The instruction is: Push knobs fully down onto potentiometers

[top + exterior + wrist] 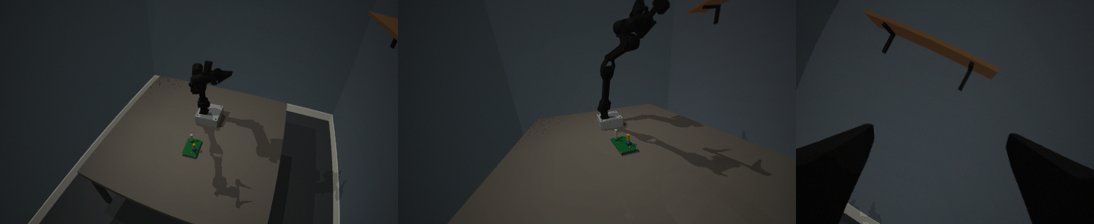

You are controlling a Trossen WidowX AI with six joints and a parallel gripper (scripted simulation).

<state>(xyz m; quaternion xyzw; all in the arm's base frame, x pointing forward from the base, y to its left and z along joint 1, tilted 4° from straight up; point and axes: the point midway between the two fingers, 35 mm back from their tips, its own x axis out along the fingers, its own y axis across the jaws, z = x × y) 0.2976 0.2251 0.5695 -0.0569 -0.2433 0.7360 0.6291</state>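
Now: the white knob 40 mm behind my gripper tip, 250 mm to the right of it and 580 mm below it. Round my gripper tip: orange knob (30 mm ahead, 210 mm to the right, 580 mm below).
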